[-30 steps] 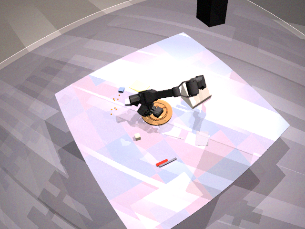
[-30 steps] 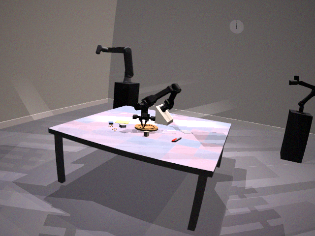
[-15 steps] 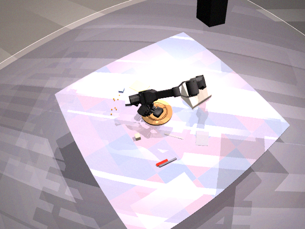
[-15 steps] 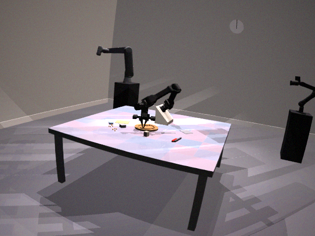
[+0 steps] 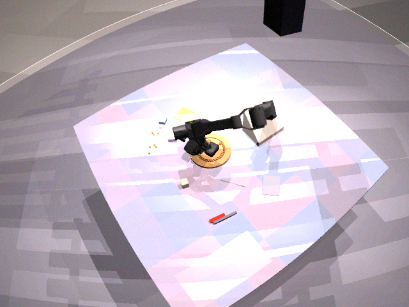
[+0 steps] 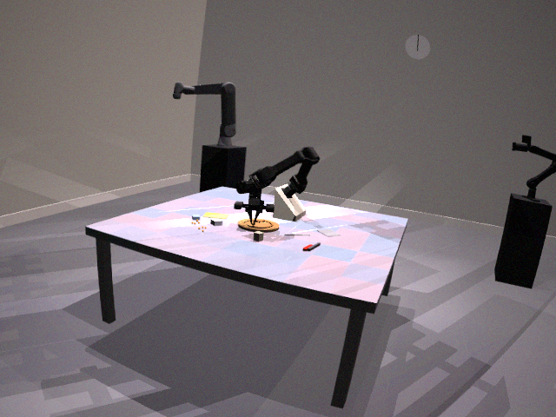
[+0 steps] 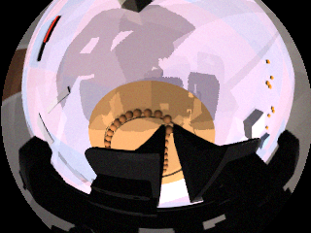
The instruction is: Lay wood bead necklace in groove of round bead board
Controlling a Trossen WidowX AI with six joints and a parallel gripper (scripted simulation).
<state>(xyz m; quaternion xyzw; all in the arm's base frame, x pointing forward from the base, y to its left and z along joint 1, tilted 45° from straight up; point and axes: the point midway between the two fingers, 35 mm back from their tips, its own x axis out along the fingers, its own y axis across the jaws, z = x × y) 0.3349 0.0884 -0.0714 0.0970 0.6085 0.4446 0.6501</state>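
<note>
My gripper tip is now 50 mm past the round bead board and 10 mm above it. Round my gripper tip: cream cube (130 mm ahead, 110 mm to the left); white block (70 mm ahead, 160 mm to the right, 10 mm below); thin rod (60 mm behind, 200 mm to the left, 20 mm below).
</note>
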